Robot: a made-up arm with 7 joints.
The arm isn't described. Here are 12 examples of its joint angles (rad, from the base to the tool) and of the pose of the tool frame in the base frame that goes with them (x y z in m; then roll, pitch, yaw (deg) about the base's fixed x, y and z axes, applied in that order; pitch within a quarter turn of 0, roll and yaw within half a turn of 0).
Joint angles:
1: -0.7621 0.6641 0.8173 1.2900 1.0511 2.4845 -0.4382
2: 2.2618 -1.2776 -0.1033 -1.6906 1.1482 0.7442 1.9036
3: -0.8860 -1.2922 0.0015 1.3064 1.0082 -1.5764 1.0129
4: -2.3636 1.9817 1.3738 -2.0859 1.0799 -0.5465 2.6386
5: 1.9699 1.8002 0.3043 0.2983 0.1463 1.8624 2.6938
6: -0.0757 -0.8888 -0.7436 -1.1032 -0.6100 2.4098 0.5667
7: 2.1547 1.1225 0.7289 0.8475 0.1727 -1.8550 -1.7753
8: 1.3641 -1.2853 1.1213 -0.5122 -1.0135 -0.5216 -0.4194
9: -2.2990 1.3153 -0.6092 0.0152 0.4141 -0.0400 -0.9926
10: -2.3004 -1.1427 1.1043 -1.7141 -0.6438 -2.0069 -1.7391
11: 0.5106 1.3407 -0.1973 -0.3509 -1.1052 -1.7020 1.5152
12: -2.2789 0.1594 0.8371 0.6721 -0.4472 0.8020 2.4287
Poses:
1: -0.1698 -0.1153 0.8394 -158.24 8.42 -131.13
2: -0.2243 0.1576 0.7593 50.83 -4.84 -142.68
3: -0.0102 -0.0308 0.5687 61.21 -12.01 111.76
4: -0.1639 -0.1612 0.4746 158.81 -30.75 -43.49
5: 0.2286 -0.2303 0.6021 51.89 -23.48 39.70
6: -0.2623 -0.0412 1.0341 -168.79 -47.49 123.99
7: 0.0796 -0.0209 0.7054 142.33 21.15 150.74
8: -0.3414 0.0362 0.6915 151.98 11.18 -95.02
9: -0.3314 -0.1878 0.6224 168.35 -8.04 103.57
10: -0.0189 0.2191 0.7347 106.95 -37.20 167.47
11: -0.1901 0.3271 0.5986 56.81 40.36 -54.51
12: -0.2440 -0.0673 1.0244 -119.75 -17.14 40.81
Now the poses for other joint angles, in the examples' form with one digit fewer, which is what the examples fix.
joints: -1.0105 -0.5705 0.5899 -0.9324 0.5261 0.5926 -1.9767
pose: -0.061 0.029 0.885 -125.4 12.0 -43.0
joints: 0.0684 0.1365 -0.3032 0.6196 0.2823 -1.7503 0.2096
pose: -0.170 -0.045 0.898 177.9 65.2 -160.0
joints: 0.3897 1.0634 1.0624 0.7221 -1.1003 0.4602 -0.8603
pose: -0.242 0.104 1.021 -12.1 -20.8 6.3
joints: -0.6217 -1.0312 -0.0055 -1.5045 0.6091 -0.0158 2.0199
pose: -0.254 -0.138 0.737 71.0 0.7 -29.8
